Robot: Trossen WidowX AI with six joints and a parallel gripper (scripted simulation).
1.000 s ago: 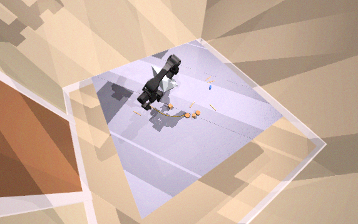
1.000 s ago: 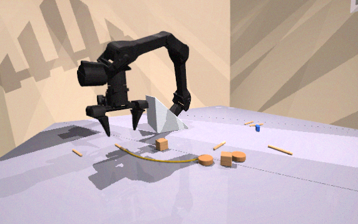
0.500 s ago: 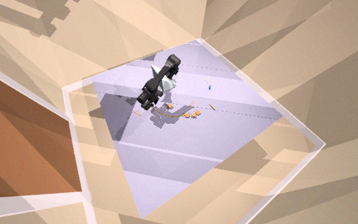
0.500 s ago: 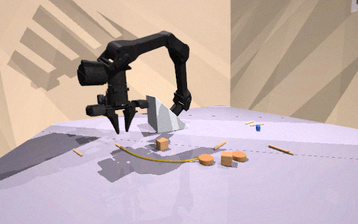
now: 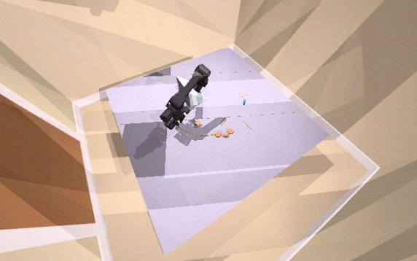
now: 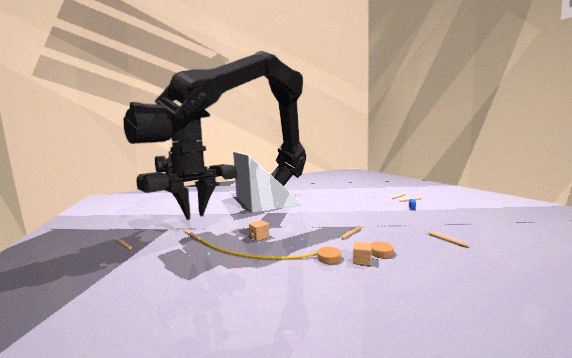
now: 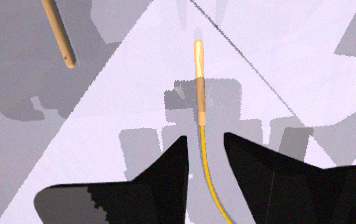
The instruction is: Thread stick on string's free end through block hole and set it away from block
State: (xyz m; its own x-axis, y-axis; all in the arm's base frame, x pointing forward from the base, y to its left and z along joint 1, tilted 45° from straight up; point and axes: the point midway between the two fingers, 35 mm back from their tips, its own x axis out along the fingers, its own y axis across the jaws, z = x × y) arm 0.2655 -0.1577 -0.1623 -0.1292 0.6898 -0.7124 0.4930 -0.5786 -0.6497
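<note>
Now: the thin wooden stick 5 cm below my gripper tip, 1 cm to the right of it and 1 cm behind it. From my gripper tip the other things lie so: round wooden button 22 cm to the left, 16 cm ahead, 4 cm below; plain wooden cube 27 cm to the left, 19 cm ahead, 4 cm below; disc 32 cm to the left, 17 cm ahead, 4 cm below.
</note>
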